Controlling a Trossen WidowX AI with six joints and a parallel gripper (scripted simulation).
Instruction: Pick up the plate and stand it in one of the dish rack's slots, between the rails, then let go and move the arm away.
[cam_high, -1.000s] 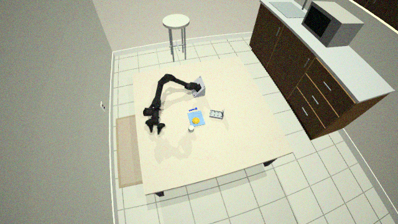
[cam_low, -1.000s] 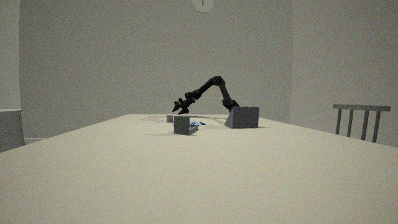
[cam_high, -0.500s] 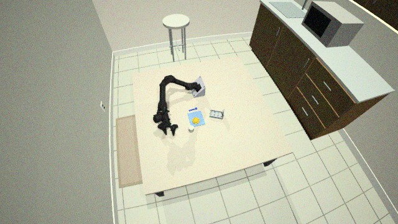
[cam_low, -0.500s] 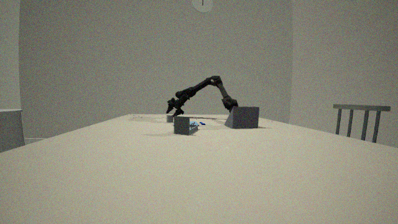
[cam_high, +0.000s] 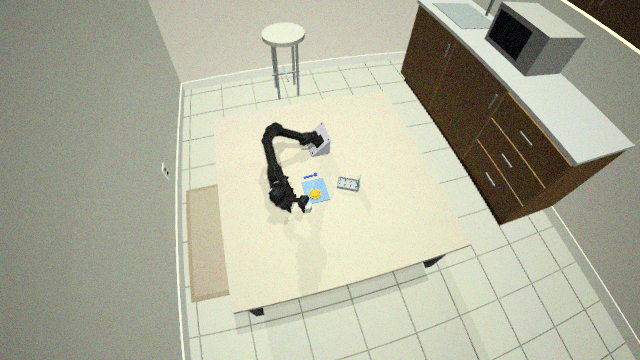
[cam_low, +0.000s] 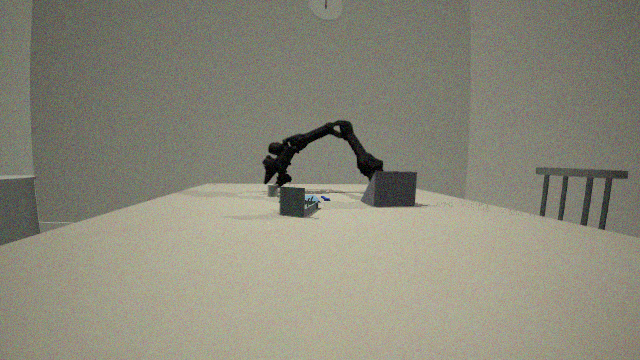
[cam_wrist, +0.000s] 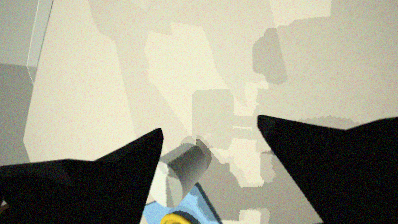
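My gripper tip is now 60 mm to the right of the white cup and 20 mm past it. From my gripper tip the other things lie so: blue mat 140 mm to the left, 110 mm behind, 30 mm below; then blue spoon 220 mm behind, 160 mm to the left, 30 mm below; then yellow plate 130 mm to the left, 90 mm behind, 10 mm below.
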